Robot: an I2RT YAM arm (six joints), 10 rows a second.
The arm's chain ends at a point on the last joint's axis. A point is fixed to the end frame.
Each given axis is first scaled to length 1.
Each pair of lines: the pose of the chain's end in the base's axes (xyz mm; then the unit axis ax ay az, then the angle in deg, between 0 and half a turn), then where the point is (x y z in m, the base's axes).
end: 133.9 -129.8 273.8 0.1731 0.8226 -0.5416 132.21
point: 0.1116 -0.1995 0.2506
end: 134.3 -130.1 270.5 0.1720 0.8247 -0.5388 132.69
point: 0.1118 -0.1997 0.2471
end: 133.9 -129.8 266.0 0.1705 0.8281 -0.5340 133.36
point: 0.1111 -0.1991 0.2421
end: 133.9 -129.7 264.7 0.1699 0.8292 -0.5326 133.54
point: 0.1111 -0.1990 0.2407
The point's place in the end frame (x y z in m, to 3 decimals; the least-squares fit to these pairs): 0.043 -0.032 0.055
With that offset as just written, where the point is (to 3 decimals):
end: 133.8 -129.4 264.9 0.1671 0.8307 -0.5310 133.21
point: 0.112 -0.199 0.241
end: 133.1 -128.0 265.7 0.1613 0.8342 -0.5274 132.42
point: 0.112 -0.198 0.241
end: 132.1 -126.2 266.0 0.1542 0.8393 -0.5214 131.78
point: 0.113 -0.196 0.241
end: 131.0 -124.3 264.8 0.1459 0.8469 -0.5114 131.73
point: 0.113 -0.194 0.239
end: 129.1 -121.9 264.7 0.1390 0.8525 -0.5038 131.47
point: 0.112 -0.192 0.239
